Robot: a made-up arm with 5 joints. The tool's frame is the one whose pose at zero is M.
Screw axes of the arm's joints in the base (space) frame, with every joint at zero. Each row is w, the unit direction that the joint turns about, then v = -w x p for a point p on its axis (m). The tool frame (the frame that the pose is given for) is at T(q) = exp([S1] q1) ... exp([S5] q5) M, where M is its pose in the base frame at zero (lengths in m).
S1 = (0, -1, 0, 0.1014, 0, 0)
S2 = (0, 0, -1, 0.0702, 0.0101, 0)
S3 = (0, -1, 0, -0.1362, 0, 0.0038)
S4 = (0, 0, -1, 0.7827, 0.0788, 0)
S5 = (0, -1, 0, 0.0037, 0, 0.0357)
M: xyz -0.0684 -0.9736 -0.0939 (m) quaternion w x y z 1 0 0 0
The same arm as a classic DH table. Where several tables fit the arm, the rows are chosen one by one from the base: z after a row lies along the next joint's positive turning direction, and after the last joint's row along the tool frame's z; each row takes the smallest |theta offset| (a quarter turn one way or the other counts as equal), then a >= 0, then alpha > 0; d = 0 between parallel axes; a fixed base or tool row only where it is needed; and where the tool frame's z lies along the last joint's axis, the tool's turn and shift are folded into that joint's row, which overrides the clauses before.
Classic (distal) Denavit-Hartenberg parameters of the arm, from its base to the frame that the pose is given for. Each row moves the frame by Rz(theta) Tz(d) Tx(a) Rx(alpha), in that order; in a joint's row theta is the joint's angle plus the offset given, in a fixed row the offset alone. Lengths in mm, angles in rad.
base (fixed): theta offset 0.0000, d 101.4, a 0.0, alpha 1.5708
joint 1: theta offset 0.0000, d 70.2, a 10.1, alpha 1.5708
joint 2: theta offset 0.0000, d 237.6, a -13.9, alpha -1.5708
joint 3: theta offset 0.0000, d 712.5, a 82.6, alpha 1.5708
joint 4: theta offset 0.0000, d -139.9, a -114.5, alpha -1.5708
joint 5: theta offset 0.0000, d 190.9, a -32.7, alpha -1.5708
tool (fixed): theta offset 0.0000, d -97.6, a 0.0, alpha 0.0000

